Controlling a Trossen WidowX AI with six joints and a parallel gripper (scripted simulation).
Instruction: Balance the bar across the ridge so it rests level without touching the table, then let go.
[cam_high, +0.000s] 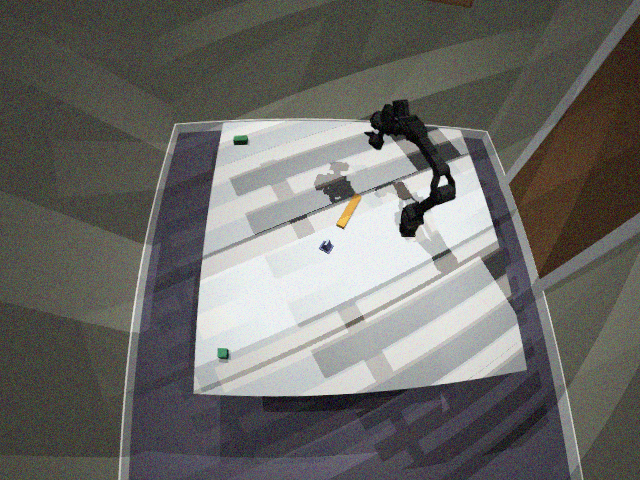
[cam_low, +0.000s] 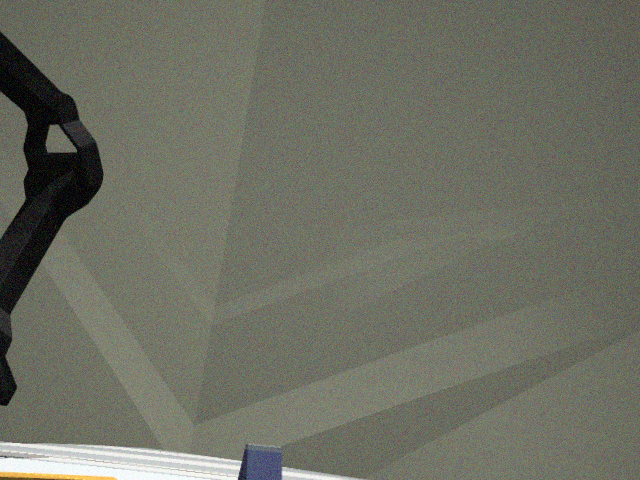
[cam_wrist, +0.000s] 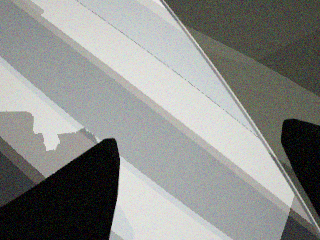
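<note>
The bar lies 6 cm ahead of my gripper tip, 24 cm to the left of it and 27 cm below it.
</note>
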